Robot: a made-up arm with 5 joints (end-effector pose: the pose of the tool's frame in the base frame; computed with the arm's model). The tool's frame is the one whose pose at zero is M. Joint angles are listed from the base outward.
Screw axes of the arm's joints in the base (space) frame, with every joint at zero. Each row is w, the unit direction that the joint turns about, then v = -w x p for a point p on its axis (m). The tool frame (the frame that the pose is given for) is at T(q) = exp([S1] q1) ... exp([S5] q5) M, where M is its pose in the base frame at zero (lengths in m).
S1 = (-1, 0, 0, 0, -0.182, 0)
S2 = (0, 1, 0, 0.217, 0, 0.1)
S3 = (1, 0, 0, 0, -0.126, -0.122)
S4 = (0, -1, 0, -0.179, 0, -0.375)
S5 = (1, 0, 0, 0, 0.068, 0.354)
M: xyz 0.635 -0.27 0.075 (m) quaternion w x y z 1 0 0 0
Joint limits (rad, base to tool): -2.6..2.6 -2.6..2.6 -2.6..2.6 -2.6..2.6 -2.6..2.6
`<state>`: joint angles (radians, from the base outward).
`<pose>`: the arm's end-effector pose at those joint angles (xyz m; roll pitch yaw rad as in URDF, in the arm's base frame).
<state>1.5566 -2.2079 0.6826 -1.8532 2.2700</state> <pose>0.2447 0.3259 0.2352 0.4935 0.6468 0.2896</pose>
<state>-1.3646 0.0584 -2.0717 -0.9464 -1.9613</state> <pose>0.6969 -0.1298 0.4306 -2.9420 0.6738 -0.6827</pose>
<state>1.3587 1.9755 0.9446 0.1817 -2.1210</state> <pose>-0.3081 -0.8161 0.3246 -2.8169 0.0560 -1.8654</pose>
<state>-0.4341 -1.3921 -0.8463 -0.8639 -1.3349</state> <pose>-0.1266 -0.3496 0.2646 -1.1706 -0.2621 -0.8854</pose>
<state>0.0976 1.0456 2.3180 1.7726 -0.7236</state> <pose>-0.1608 0.2221 -0.4276 -0.2746 0.0897 -2.3176</pose>
